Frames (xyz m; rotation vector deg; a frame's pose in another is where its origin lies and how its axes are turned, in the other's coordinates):
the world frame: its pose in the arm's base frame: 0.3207 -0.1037 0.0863 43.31 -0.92 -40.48
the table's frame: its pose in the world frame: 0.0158 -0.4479 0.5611 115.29 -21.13 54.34
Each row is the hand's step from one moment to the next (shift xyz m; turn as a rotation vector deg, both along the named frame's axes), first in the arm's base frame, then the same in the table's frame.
Working: the arm's base frame: its pose in the table's frame: -0.6294 -0.3324 -0.1486 -127.97 86.27 -22.02

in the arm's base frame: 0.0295 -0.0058 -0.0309 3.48 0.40 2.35
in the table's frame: 0.0020 -0.0312 0.0297 2.04 -2.92 -2.26
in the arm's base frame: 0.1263 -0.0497 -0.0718 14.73 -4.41 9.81
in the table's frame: 0.0557 -0.1141 0.0864 13.51 -10.39 -6.50
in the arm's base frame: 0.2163 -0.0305 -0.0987 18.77 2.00 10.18
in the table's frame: 0.0619 -0.2088 0.1002 9.99 -16.16 -9.95
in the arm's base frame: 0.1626 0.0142 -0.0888 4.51 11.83 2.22
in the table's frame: 0.0099 -0.1718 0.0701 -6.91 -7.64 -7.69
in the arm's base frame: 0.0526 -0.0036 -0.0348 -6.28 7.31 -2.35
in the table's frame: 0.0071 -0.0540 0.0320 -9.34 2.99 -1.46
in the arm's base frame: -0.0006 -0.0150 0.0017 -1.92 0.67 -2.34
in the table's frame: 0.0127 0.0058 0.0058 -2.31 1.13 1.73
